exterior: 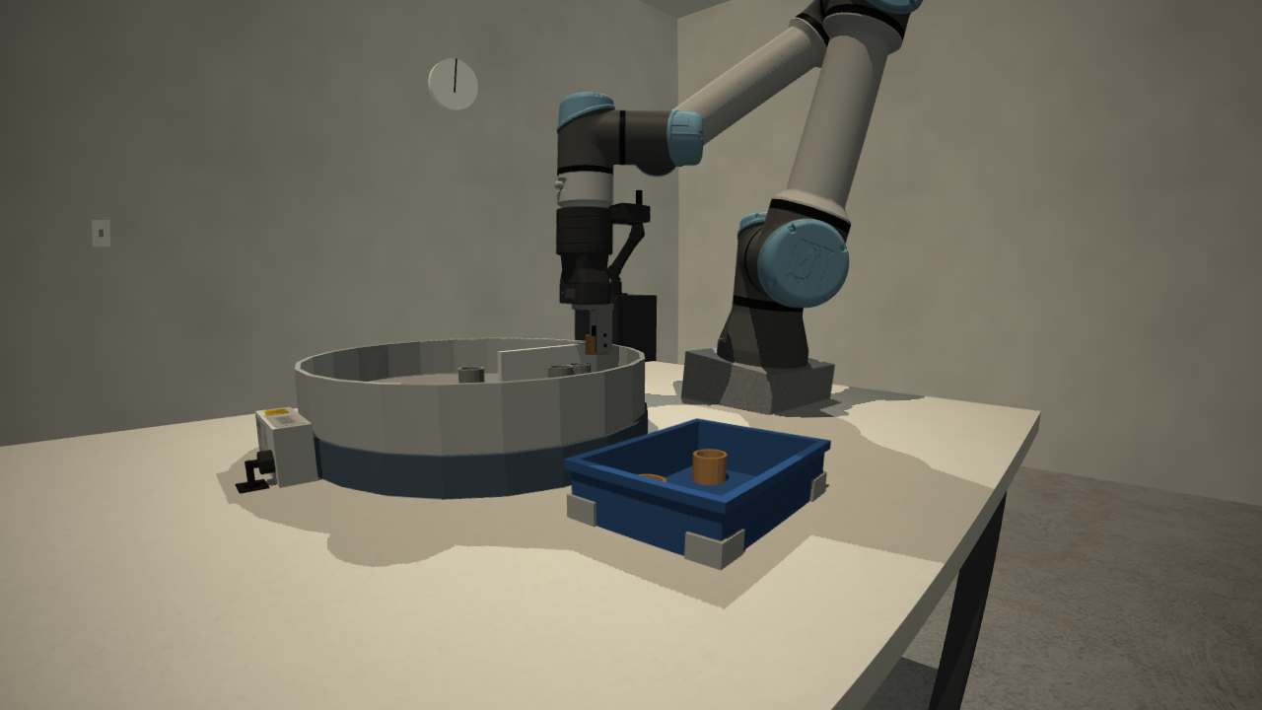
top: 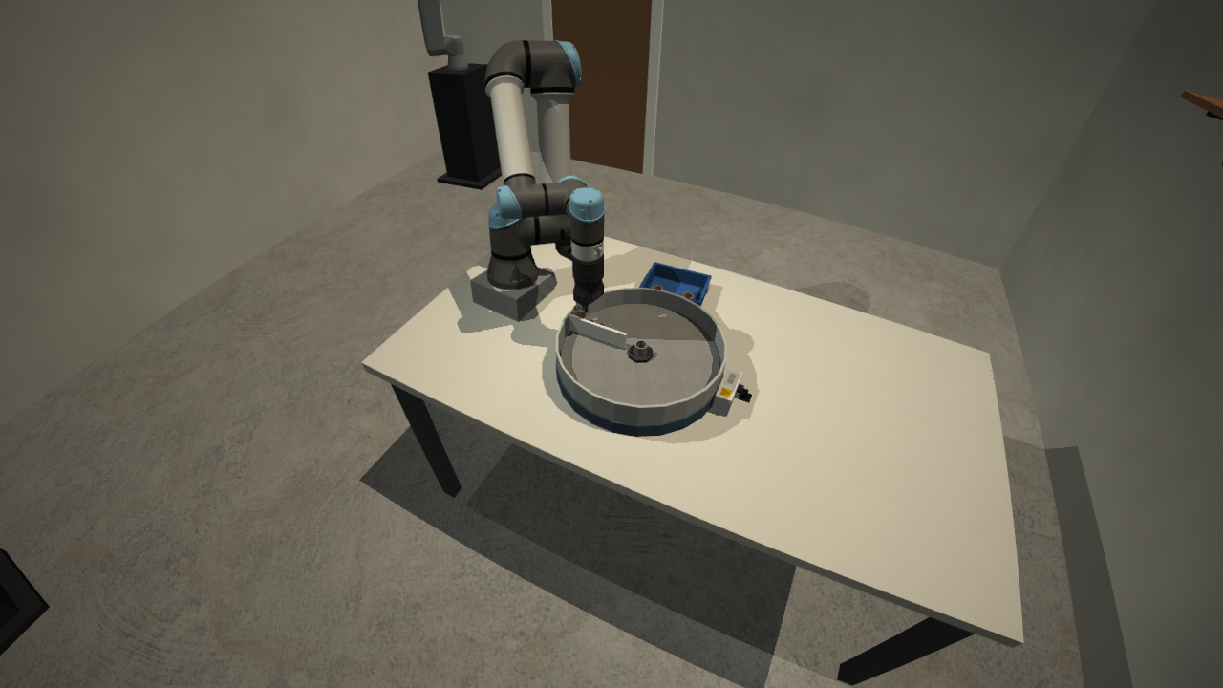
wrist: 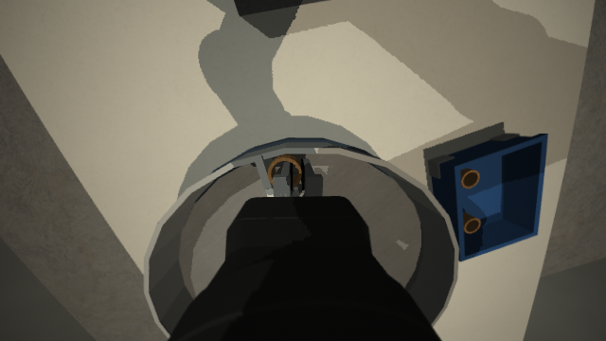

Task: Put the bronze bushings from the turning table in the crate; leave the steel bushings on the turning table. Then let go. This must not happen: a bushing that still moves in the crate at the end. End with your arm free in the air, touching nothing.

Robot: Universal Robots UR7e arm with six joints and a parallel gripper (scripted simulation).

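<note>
Right now my hand is 18 cm short of the blue crate, 29 cm to the right of it and 9 cm above it. Also, from my hand: turning table 20 cm ahead, 5 cm to the right, 6 cm below.
</note>
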